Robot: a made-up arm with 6 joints. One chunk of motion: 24 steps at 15 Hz.
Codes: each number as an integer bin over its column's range. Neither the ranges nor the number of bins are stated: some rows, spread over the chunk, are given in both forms.
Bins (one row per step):
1: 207 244 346 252 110 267
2: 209 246 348 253 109 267
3: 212 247 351 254 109 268
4: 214 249 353 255 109 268
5: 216 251 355 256 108 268
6: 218 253 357 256 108 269
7: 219 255 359 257 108 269
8: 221 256 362 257 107 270
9: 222 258 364 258 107 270
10: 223 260 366 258 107 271
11: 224 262 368 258 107 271
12: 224 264 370 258 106 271
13: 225 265 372 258 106 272
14: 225 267 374 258 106 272
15: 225 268 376 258 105 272
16: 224 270 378 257 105 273
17: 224 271 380 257 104 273
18: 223 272 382 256 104 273
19: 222 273 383 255 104 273
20: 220 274 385 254 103 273
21: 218 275 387 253 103 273
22: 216 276 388 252 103 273
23: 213 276 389 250 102 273
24: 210 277 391 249 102 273
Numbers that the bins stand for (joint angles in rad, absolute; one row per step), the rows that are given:
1: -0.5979 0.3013 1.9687 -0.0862 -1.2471 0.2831
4: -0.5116 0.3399 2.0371 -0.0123 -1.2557 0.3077
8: -0.4253 0.3939 2.1250 0.0369 -1.2729 0.3570
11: -0.3884 0.4401 2.1836 0.0615 -1.2729 0.3816
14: -0.3760 0.4787 2.2422 0.0615 -1.2814 0.4062
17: -0.3884 0.5095 2.3008 0.0369 -1.2986 0.4308
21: -0.4623 0.5404 2.3691 -0.0615 -1.3071 0.4308
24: -0.5610 0.5558 2.4082 -0.1600 -1.3157 0.4308
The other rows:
2: -0.5733 0.3168 1.9883 -0.0615 -1.2557 0.2831
3: -0.5363 0.3245 2.0176 -0.0369 -1.2557 0.3077
5: -0.4870 0.3553 2.0566 0.0123 -1.2643 0.3077
6: -0.4623 0.3707 2.0762 0.0123 -1.2643 0.3323
7: -0.4500 0.3861 2.0957 0.0369 -1.2643 0.3323
9: -0.4130 0.4093 2.1445 0.0615 -1.2729 0.3570
10: -0.4007 0.4247 2.1641 0.0615 -1.2729 0.3816
12: -0.3884 0.4555 2.2031 0.0615 -1.2814 0.3816
13: -0.3760 0.4632 2.2226 0.0615 -1.2814 0.4062
15: -0.3760 0.4864 2.2617 0.0615 -1.2900 0.4062
16: -0.3884 0.5018 2.2812 0.0369 -1.2900 0.4308
18: -0.4007 0.5172 2.3203 0.0123 -1.2986 0.4308
19: -0.4130 0.5249 2.3301 -0.0123 -1.2986 0.4308
20: -0.4377 0.5326 2.3496 -0.0369 -1.3071 0.4308
22: -0.4870 0.5481 2.3789 -0.0862 -1.3071 0.4308
23: -0.5240 0.5481 2.3886 -0.1354 -1.3157 0.4308

